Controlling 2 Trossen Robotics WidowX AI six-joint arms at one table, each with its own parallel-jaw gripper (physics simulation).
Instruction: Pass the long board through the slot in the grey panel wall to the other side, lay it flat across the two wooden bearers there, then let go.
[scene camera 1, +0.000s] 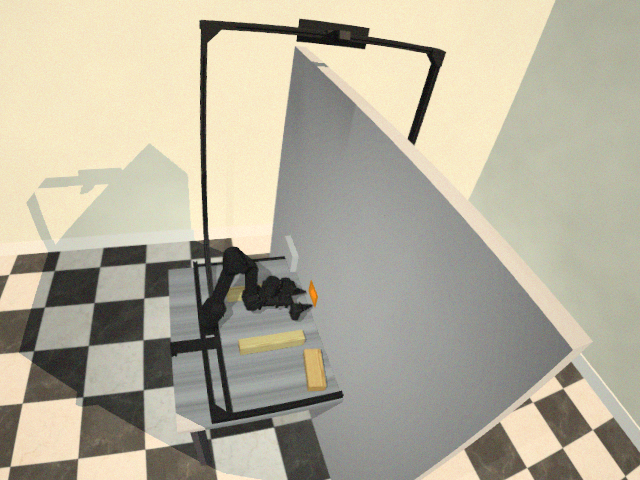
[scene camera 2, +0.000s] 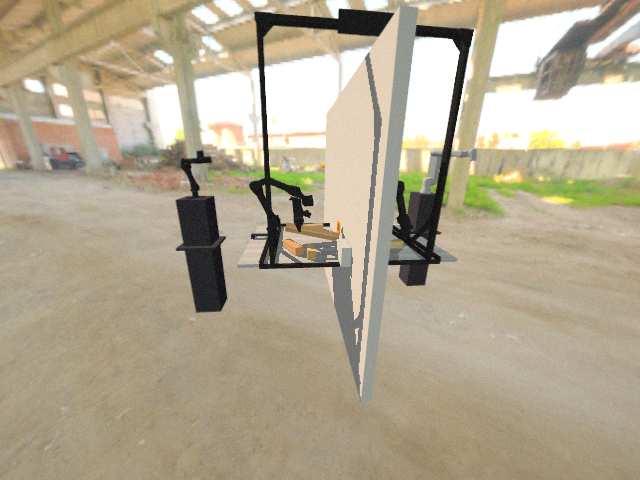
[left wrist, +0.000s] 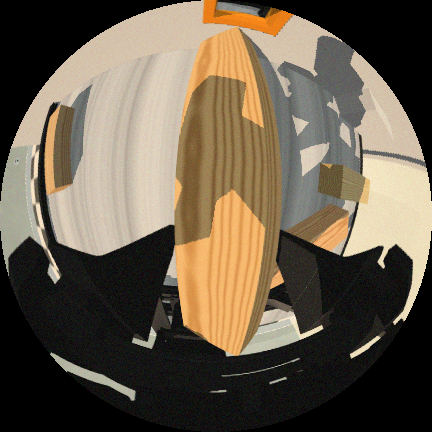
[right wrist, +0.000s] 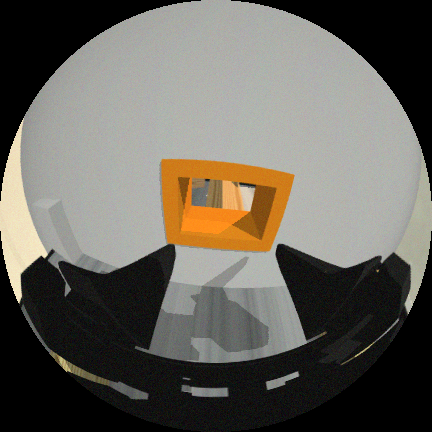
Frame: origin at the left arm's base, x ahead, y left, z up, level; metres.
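Where they show: left gripper, fingertip midpoint: (scene camera 2: 299, 230) (left wrist: 224, 232); right gripper, fingertip midpoint: (scene camera 1: 308, 298) (right wrist: 227, 250); right arm's base, origin of the base link: (scene camera 1: 208, 328) (scene camera 2: 404, 236).
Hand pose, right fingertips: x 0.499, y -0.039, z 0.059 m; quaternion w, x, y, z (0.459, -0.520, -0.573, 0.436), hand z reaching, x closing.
Note:
After its pixels a point has its place.
My left gripper (scene camera 2: 298, 226) {x 0.177, y -0.035, z 0.060 m} (left wrist: 224, 232) {x 0.177, y -0.035, z 0.060 m} is shut on the long board (scene camera 2: 321, 232) {x 0.318, y -0.057, z 0.054 m} (left wrist: 227, 150) {x 0.229, y -0.030, z 0.079 m}, its front end near the orange-framed slot (scene camera 2: 338, 226) {x 0.437, y -0.009, z 0.080 m} (left wrist: 240, 24). Through the slot (right wrist: 171, 210) {x 0.485, y -0.083, z 0.080 m} in the right wrist view, part of the board (right wrist: 231, 195) {x 0.352, y -0.024, z 0.047 m} shows. My right gripper (scene camera 1: 307, 299) {x 0.499, y -0.039, z 0.059 m} (right wrist: 227, 250) {x 0.499, y -0.039, z 0.059 m} is open and empty on the other side of the grey panel wall (scene camera 1: 387, 258) {x 0.483, y 0.312, z 0.627 m} (scene camera 2: 351, 155) {x 0.433, y -0.297, z 0.522 m} (right wrist: 215, 100) {x 0.483, y -0.057, z 0.160 m}, close in front of the slot (scene camera 1: 313, 294) {x 0.473, y -0.058, z 0.059 m}. One wooden bearer (scene camera 1: 271, 342) {x 0.691, y 0.120, z 0.024 m} lies on that side's table; the other bearer (scene camera 1: 235, 294) {x 0.789, y -0.138, z 0.023 m} is partly hidden behind the right arm.
A separate wooden block (scene camera 1: 314, 369) {x 0.561, y 0.263, z 0.019 m} lies near the wall on the right arm's side. On the left arm's side lie loose blocks (scene camera 2: 293, 246) {x 0.138, y -0.228, z 0.025 m} (scene camera 2: 310, 253) {x 0.231, y -0.320, z 0.017 m} (left wrist: 62, 150) {x 0.273, y 0.224, z 0.001 m}. A pale bracket (scene camera 1: 293, 253) {x 0.502, y -0.292, z 0.080 m} stands at the wall. Black frame rails (scene camera 1: 279, 405) {x 0.717, y 0.365, z -0.001 m} edge the table.

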